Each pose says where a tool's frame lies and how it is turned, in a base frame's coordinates. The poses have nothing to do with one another.
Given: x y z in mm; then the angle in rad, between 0 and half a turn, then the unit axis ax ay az.
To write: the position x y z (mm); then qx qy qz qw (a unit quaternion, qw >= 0). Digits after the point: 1 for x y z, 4 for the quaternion.
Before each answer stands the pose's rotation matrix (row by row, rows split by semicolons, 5 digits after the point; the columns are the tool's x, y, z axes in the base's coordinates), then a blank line. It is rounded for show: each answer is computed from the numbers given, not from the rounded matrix.
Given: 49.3 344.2 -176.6 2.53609 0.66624 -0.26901 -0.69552
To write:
-0.01337 0.06928 -0.99751; -0.72247 -0.69035 -0.03827; -0.69128 0.72015 0.05929

49.3 344.2 -176.6 0.6359 -0.2568 -0.6639 0.2981
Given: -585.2 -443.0 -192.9 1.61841 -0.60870 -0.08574 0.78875
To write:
0.34056 -0.73318 -0.58861; 0.84253 -0.03989 0.53717; -0.41732 -0.67886 0.60415

-585.2 -443.0 -192.9 -0.4405 -0.0621 0.5709 0.6901
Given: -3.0 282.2 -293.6 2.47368 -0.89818 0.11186 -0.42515
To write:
0.65500 0.08396 0.75095; -0.44267 -0.76278 0.47139; 0.61239 -0.64118 -0.46245

-3.0 282.2 -293.6 -0.8486 0.1057 -0.4017 0.3278
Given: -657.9 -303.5 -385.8 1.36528 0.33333 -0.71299 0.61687
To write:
0.29251 -0.79305 -0.53433; 0.41473 0.60869 -0.67639; 0.86165 -0.02375 0.50695

-657.9 -303.5 -385.8 0.2103 -0.4498 0.3892 0.7759
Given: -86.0 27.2 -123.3 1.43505 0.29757 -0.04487 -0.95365
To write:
0.21189 0.93333 -0.28983; -0.95642 0.13707 -0.25783; -0.20091 0.33183 0.92170

-86.0 27.2 -123.3 0.1957 -0.0295 -0.6270 0.7534
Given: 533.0 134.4 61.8 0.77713 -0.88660 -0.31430 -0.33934
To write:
0.93858 0.31795 -0.13403; -0.15796 0.74129 0.65233; 0.30677 -0.59110 0.74599

533.0 134.4 61.8 -0.3359 -0.1191 -0.1286 0.9255
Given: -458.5 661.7 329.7 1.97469 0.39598 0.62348 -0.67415
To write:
-0.17458 0.96381 0.20145; -0.27599 0.14849 -0.94962; -0.94517 -0.22138 0.24008

-458.5 661.7 329.7 0.3305 0.5203 -0.5626 0.5509
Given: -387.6 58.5 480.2 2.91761 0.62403 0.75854 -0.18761
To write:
-0.20592 0.97656 -0.06274; 0.89321 0.16138 -0.41967; -0.39971 -0.14246 -0.90550

-387.6 58.5 480.2 0.6201 0.7538 -0.1864 0.1118
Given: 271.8 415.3 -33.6 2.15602 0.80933 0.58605 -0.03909
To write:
0.46445 0.76890 0.43941; 0.70373 -0.01921 -0.71021; -0.53764 0.63909 -0.55001

271.8 415.3 -33.6 0.7130 0.5163 -0.0344 0.4731
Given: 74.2 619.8 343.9 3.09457 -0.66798 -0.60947 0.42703
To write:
-0.10700 0.79370 -0.59882; 0.83385 -0.25640 -0.48883; -0.54153 -0.55163 -0.63439

74.2 619.8 343.9 -0.6678 -0.6093 0.4269 0.0235
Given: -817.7 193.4 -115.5 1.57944 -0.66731 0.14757 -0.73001
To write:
0.44051 0.63066 0.63892; -0.82931 0.01332 0.55863; 0.34379 -0.77595 0.52888

-817.7 193.4 -115.5 -0.4739 0.1048 -0.5184 0.7040
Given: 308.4 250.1 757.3 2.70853 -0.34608 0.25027 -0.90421
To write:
-0.67920 0.21422 0.70199; -0.54468 -0.78820 -0.28647; 0.49194 -0.57693 0.65203

308.4 250.1 757.3 -0.3380 0.2444 -0.8831 0.2148
